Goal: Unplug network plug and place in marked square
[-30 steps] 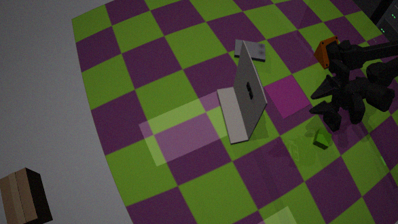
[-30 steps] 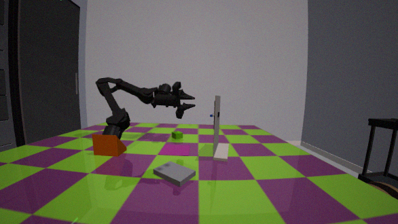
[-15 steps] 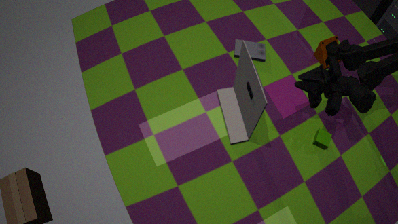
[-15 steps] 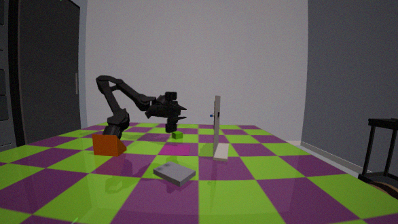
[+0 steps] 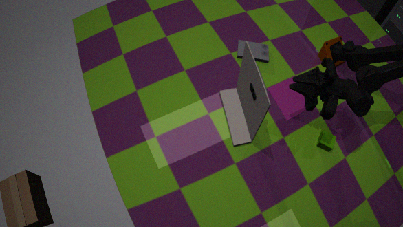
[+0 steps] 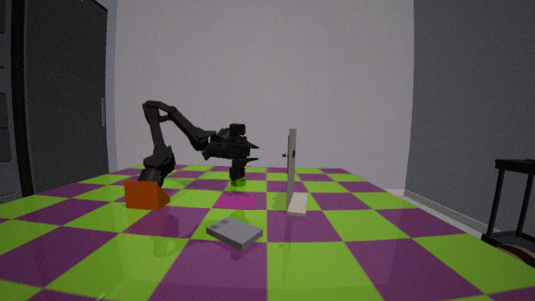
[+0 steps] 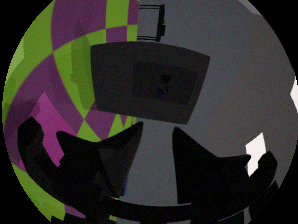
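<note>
Now: gripper tip 9 cm short of the network plug and 3 cm to the left of it. The rest, counted from my gripper tip: flat grey block 6 cm behind, 21 cm to the right, 15 cm below; then magenta marked square 7 cm behind, 1 cm to the right, 15 cm below; then upright panel 11 cm ahead, 3 cm to the right, 5 cm below.
</note>
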